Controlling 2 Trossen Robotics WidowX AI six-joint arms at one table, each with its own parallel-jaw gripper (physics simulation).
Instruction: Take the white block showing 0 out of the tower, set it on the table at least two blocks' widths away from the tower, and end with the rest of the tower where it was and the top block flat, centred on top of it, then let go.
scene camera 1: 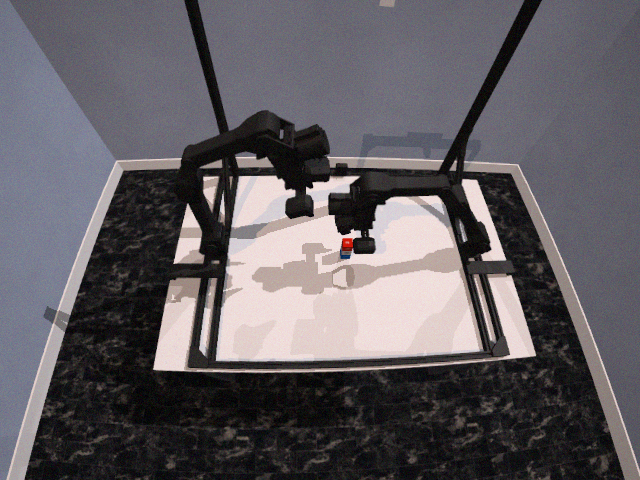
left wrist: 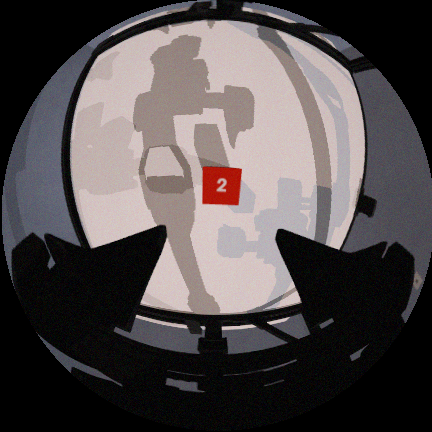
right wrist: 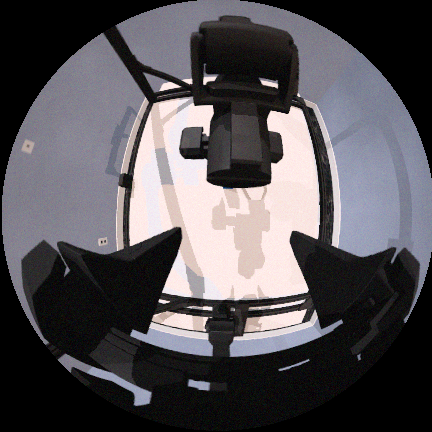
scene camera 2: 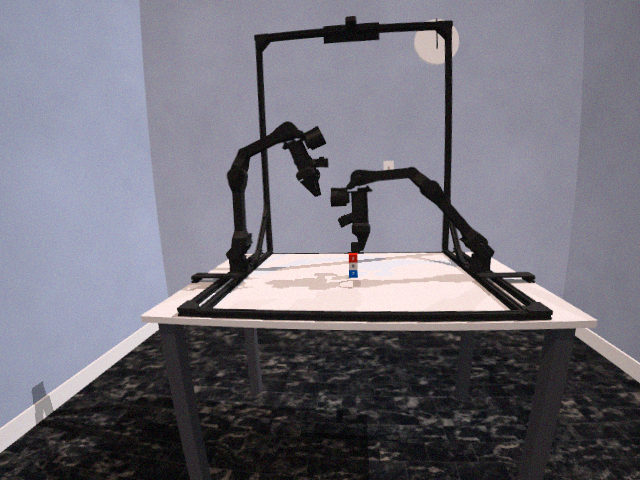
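Note:
A three-block tower stands upright mid-table: a red block showing 2 on top, the white block in the middle, and a blue block at the bottom. The white block's digit is too small to read surely. My left gripper is open and empty, pointing down, close above the tower's top in scene camera 2. My right gripper is open and empty, high up left of the tower. In the right wrist view, the left arm hides most of the tower.
A black frame edges the white table, with uprights and a crossbar behind the arms. The left arm reaches in from the picture's right. Arm shadows fall across the table around the tower.

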